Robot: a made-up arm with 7 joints. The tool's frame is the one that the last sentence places.
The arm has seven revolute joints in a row. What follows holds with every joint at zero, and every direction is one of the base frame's.
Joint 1 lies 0.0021 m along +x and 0.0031 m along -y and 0.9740 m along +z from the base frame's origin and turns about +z.
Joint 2 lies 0.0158 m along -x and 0.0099 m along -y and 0.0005 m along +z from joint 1 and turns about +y.
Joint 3 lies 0.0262 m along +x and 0.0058 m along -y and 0.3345 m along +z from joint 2 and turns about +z.
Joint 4 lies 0.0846 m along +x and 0.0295 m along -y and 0.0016 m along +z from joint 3 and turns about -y.
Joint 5 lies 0.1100 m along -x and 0.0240 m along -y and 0.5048 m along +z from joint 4 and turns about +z.
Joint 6 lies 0.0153 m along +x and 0.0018 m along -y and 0.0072 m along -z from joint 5 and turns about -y.
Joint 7 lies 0.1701 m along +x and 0.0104 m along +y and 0.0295 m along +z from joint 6 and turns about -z.
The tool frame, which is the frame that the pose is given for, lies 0.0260 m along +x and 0.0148 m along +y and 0.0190 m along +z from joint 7; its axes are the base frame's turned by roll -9.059, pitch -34.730 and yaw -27.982 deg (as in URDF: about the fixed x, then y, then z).
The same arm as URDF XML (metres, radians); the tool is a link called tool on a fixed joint. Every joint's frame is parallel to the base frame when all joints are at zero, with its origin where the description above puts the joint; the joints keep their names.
<robot name="arm">
<joint name="joint 1" type="continuous"><parent link="base"/><child link="link1"/><origin xyz="0.0021 -0.0031 0.974"/><axis xyz="0 0 1"/></joint>
<joint name="joint 2" type="continuous"><parent link="link1"/><child link="link2"/><origin xyz="-0.0158 -0.0099 0.0005"/><axis xyz="0 1 0"/></joint>
<joint name="joint 3" type="continuous"><parent link="link2"/><child link="link3"/><origin xyz="0.0262 -0.0058 0.3345"/><axis xyz="0 0 1"/></joint>
<joint name="joint 4" type="continuous"><parent link="link3"/><child link="link4"/><origin xyz="0.0846 -0.0295 0.0016"/><axis xyz="0 -1 0"/></joint>
<joint name="joint 5" type="continuous"><parent link="link4"/><child link="link5"/><origin xyz="-0.11 -0.024 0.5048"/><axis xyz="0 0 1"/></joint>
<joint name="joint 6" type="continuous"><parent link="link5"/><child link="link6"/><origin xyz="0.0153 -0.0018 -0.0072"/><axis xyz="0 -1 0"/></joint>
<joint name="joint 7" type="continuous"><parent link="link6"/><child link="link7"/><origin xyz="0.1701 0.0104 0.0295"/><axis xyz="0 0 -1"/></joint>
<joint name="tool_fixed" type="fixed"><parent link="link7"/><child link="tool"/><origin xyz="0.026 0.0148 0.019" rpy="-0.1581 -0.6062 -0.4884"/></joint>
<link name="base"/>
<link name="link1"/>
<link name="link2"/>
<link name="link3"/>
<link name="link4"/>
<link name="link5"/>
<link name="link6"/>
<link name="link7"/>
<link name="tool"/>
</robot>

